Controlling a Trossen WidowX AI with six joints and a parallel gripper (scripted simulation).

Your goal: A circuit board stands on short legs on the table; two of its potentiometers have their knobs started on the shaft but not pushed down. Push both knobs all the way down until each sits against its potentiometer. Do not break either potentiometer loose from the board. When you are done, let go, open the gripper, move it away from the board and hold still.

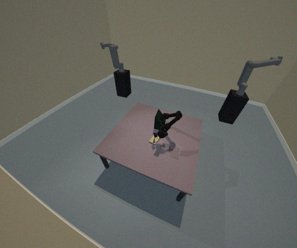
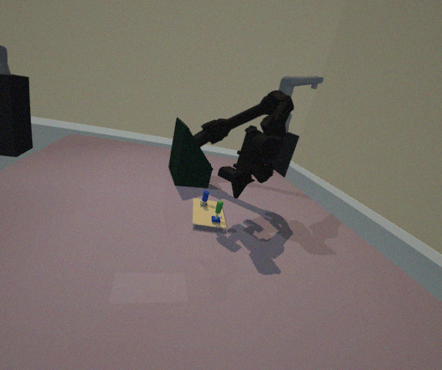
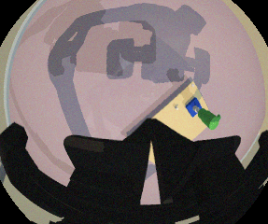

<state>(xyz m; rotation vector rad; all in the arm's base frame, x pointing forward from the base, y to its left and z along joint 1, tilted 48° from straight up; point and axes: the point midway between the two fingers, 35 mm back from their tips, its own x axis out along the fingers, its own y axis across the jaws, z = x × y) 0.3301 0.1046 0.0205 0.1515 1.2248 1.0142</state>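
Now: gripper tip 8 cm to the left of the blue knob, 5 cm past it and 3 cm above it.
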